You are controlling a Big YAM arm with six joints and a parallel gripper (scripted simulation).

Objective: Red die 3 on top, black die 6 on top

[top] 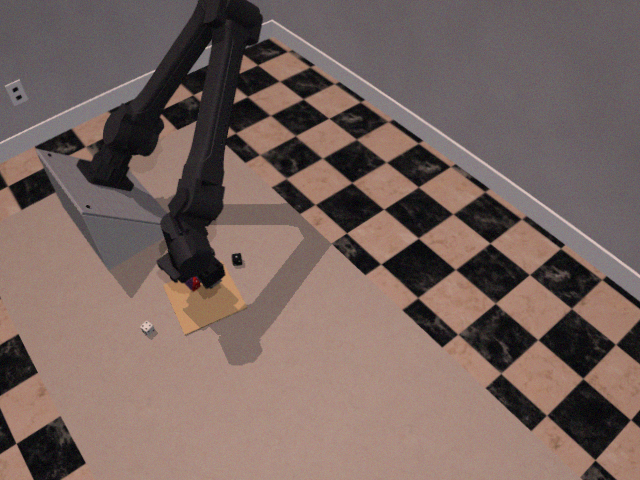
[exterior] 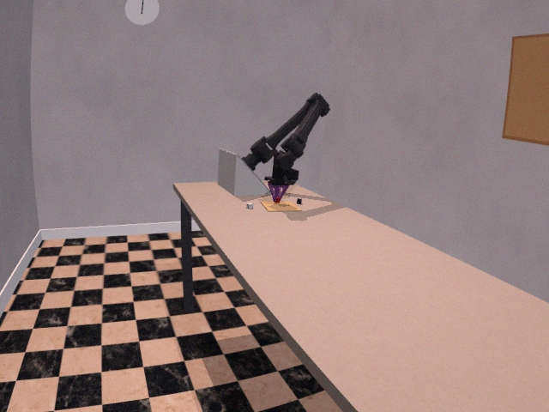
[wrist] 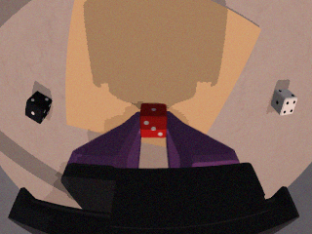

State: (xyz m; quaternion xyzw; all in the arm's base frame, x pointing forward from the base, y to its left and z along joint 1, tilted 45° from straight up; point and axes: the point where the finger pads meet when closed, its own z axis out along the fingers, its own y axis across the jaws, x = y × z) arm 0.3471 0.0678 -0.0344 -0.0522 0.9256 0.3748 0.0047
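Now: the orange mat 30 mm ahead of my hand and 20 mm below it. Round my hand: white die 30 mm ahead, 130 mm to the right, 20 mm below; then red die right at my hand; then black die 110 mm to the left, 20 mm below.
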